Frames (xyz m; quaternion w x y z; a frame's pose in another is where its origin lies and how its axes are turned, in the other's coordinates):
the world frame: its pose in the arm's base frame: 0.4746 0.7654 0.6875 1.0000 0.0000 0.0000 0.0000
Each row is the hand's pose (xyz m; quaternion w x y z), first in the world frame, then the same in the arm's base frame.
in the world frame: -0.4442 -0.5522 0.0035 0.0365 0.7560 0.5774 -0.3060
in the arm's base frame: 0.0304 0.2132 0.6910 0.0365 0.7560 0.5774 -0.3060
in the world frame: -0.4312 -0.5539 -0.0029 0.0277 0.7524 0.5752 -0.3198
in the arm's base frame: 0.0434 0.2115 0.6846 0.0277 0.7524 0.5752 -0.3198
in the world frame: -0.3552 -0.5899 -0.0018 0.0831 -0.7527 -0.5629 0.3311
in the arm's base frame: 0.1194 0.1755 0.6857 0.0831 -0.7527 -0.5629 0.3311
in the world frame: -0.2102 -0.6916 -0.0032 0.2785 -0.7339 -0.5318 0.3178
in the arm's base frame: 0.2644 0.0738 0.6843 0.2785 -0.7339 -0.5318 0.3178
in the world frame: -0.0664 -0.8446 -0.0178 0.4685 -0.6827 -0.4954 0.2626
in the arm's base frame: 0.4082 -0.0792 0.6697 0.4685 -0.6827 -0.4954 0.2626
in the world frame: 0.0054 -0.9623 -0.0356 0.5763 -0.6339 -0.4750 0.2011
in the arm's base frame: 0.4800 -0.1969 0.6519 0.5763 -0.6339 -0.4750 0.2011
